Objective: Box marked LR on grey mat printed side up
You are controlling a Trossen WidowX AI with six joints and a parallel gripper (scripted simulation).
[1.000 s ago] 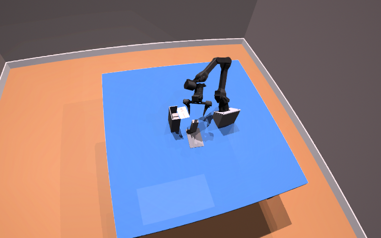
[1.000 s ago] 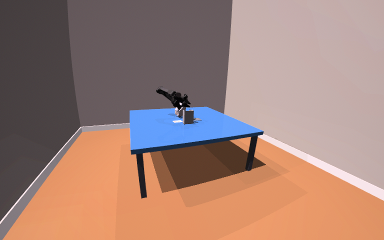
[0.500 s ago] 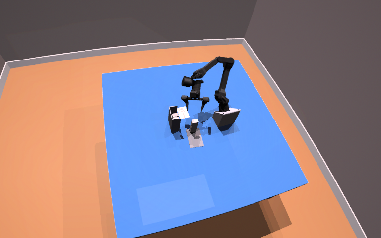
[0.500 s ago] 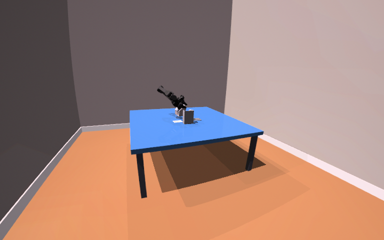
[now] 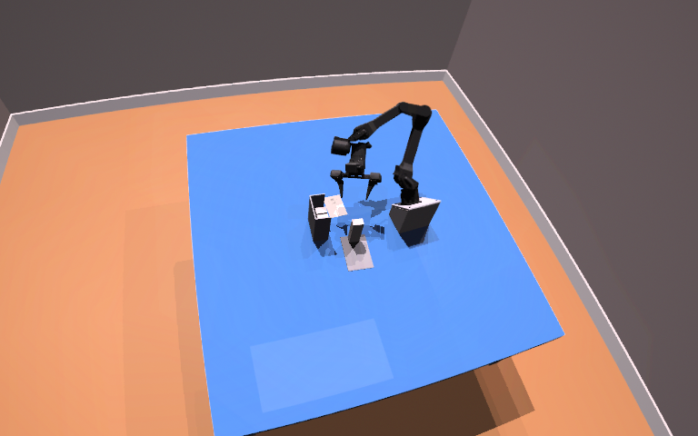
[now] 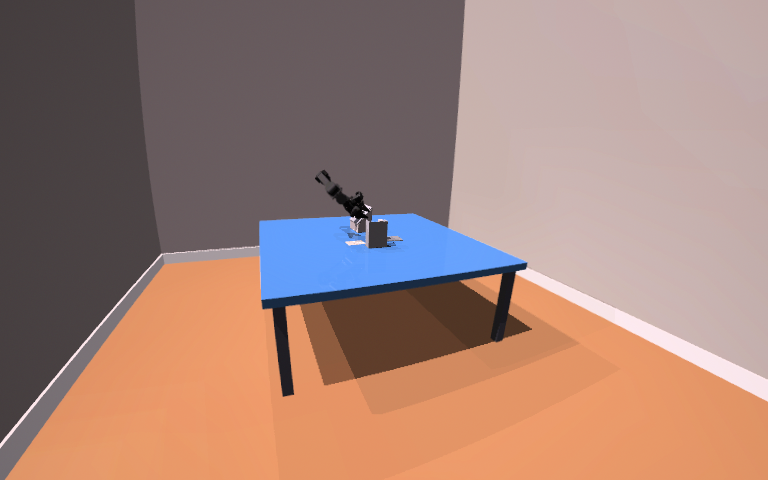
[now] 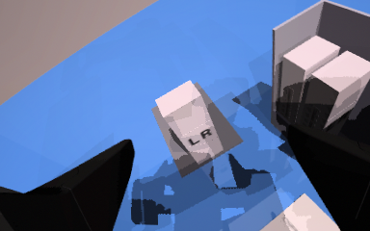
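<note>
Now: the white box 10 mm ahead of my gripper tip, 70 mm to the left of it and 100 mm below it. The rest, counted from my gripper tip: flat white piece 20 mm ahead, 90 mm to the right, 160 mm below; then grey mat 20 mm ahead, 140 mm to the left, 160 mm below.
</note>
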